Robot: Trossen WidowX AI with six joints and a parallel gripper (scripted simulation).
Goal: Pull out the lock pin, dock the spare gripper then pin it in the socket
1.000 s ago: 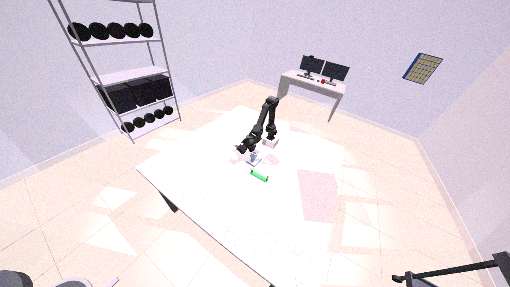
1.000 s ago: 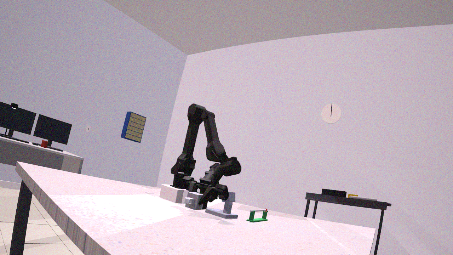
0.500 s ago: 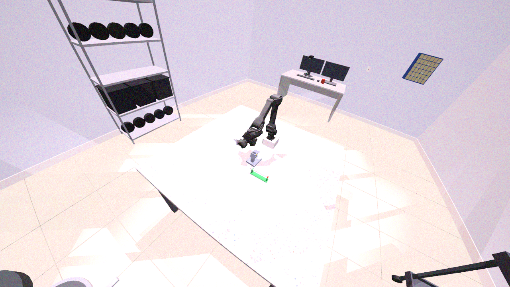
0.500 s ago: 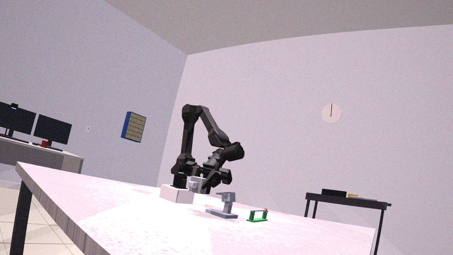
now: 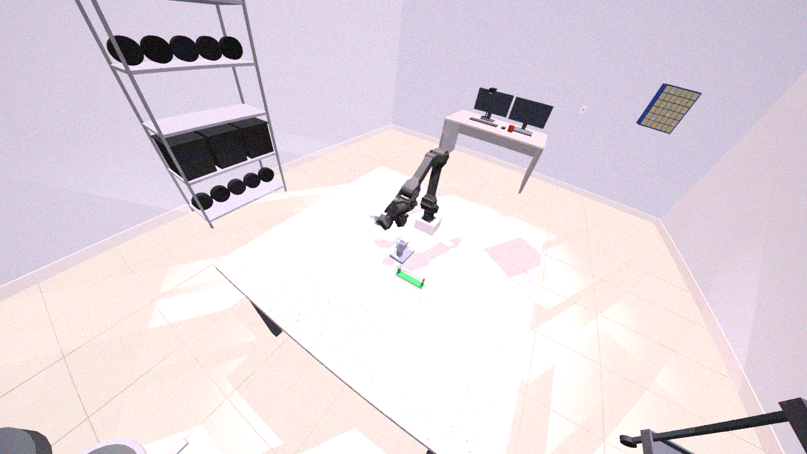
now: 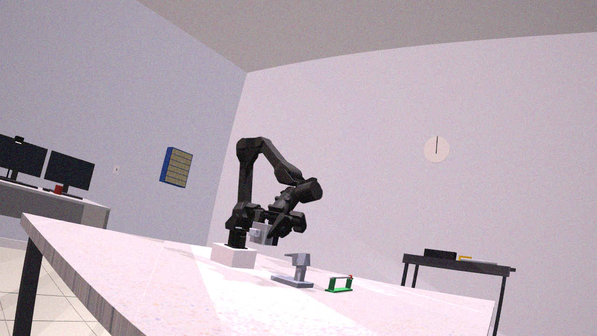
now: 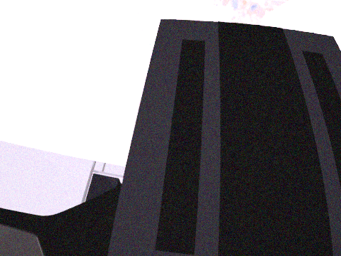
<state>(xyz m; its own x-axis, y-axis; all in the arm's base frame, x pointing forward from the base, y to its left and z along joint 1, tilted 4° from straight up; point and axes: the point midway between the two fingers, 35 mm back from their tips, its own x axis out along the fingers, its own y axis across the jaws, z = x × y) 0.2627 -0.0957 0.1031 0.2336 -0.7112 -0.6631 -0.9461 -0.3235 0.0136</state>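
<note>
My gripper tip is now 17 cm to the right of the grey mount and 8 cm above it. The rest, counted from my gripper tip: spare gripper (1 cm to the left, 1 cm above); cradle (29 cm to the left, 11 cm below, 9 cm ahead).
</note>
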